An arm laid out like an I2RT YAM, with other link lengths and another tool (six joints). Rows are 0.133 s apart.
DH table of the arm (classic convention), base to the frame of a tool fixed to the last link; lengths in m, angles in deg. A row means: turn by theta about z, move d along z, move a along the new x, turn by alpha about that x. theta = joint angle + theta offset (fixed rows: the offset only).
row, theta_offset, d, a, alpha
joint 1, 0, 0.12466, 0.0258, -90
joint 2, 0, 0, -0.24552, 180
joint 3, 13.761, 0, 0.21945, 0
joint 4, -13.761, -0.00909, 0.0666, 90
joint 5, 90, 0.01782, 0, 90
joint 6, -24.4, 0.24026, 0.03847, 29.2
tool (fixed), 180, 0.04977, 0, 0
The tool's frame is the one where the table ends.
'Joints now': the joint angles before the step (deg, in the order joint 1, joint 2, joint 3, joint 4, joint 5, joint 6). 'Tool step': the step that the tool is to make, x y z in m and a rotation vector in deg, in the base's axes. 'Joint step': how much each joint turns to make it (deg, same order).
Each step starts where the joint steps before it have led.
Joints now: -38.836 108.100 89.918 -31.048 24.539 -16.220
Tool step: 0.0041 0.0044 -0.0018 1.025 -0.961 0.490
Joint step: 0.047 -0.207 -0.012 -0.345 -1.351 0.631
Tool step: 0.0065 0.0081 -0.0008 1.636 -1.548 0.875
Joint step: 0.125 -0.571 0.111 -0.858 -2.194 0.959
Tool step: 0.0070 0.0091 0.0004 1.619 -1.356 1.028
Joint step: 0.253 -0.548 0.426 -1.204 -2.111 0.825
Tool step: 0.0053 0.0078 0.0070 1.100 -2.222 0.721
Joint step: 0.004 -1.499 -0.188 -0.546 -2.169 0.961
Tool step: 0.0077 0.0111 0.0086 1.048 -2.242 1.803
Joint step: 0.026 -1.986 -0.590 -0.328 -2.835 0.142
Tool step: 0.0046 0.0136 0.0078 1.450 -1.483 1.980
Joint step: -0.031 -2.018 -0.040 -1.693 -2.875 -0.110
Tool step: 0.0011 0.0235 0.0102 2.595 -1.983 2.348
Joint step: 0.014 -3.589 -0.606 -3.116 -3.986 0.475
